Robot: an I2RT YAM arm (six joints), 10 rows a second.
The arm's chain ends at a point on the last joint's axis. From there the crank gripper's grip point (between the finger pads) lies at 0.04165 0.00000 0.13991 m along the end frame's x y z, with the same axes.
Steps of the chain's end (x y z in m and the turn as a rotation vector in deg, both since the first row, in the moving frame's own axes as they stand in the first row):
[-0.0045 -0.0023 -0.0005 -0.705 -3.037 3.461]
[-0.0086 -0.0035 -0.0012 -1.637 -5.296 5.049]
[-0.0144 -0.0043 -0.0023 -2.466 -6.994 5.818]
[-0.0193 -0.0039 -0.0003 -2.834 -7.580 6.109]
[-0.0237 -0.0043 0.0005 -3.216 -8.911 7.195]
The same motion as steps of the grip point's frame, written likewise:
[-0.0121 0.0017 0.0015 -0.705 -3.037 3.461]
[-0.0220 0.0036 0.0019 -1.637 -5.296 5.049]
[-0.0322 0.0051 0.0015 -2.466 -6.994 5.818]
[-0.0387 0.0066 0.0037 -2.834 -7.580 6.109]
[-0.0466 0.0075 0.0049 -3.216 -8.911 7.195]

